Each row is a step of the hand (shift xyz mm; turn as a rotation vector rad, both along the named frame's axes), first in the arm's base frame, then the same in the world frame.
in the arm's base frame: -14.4 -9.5 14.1 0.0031 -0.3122 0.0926
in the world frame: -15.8 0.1 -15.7 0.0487 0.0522 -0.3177
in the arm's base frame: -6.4 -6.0 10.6 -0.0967 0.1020 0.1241
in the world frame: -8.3 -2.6 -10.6 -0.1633 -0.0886 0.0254
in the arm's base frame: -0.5 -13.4 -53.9 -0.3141 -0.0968 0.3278
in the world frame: 25.7 47.2 14.2 -0.3830 -0.0582 -0.2558
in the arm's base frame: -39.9 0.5 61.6 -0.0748 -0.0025 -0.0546
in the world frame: -60.4 -27.9 -30.9 -0.0415 0.0801 0.0210
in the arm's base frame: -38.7 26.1 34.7 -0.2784 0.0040 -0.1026
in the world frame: -55.1 -18.0 4.5 -0.1999 0.2154 0.0414
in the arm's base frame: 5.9 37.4 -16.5 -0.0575 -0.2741 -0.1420
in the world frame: 1.9 -5.2 40.9 0.0836 0.2478 -0.1738
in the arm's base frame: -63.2 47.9 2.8 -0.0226 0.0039 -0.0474
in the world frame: -69.0 10.0 37.9 -0.0009 0.0462 0.0253
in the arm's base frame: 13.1 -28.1 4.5 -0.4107 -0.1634 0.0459
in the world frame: 17.1 1.3 -26.2 -0.3312 0.2336 -0.1822
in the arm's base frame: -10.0 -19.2 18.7 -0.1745 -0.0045 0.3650
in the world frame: -11.3 -1.8 -26.2 -0.3024 -0.1930 -0.1871
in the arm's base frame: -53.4 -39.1 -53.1 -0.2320 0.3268 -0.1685
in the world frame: -13.6 83.0 -10.9 -0.2196 0.1138 0.3576
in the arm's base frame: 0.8 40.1 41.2 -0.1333 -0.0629 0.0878
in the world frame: -27.3 -48.2 15.3 -0.1352 0.0236 -0.1029
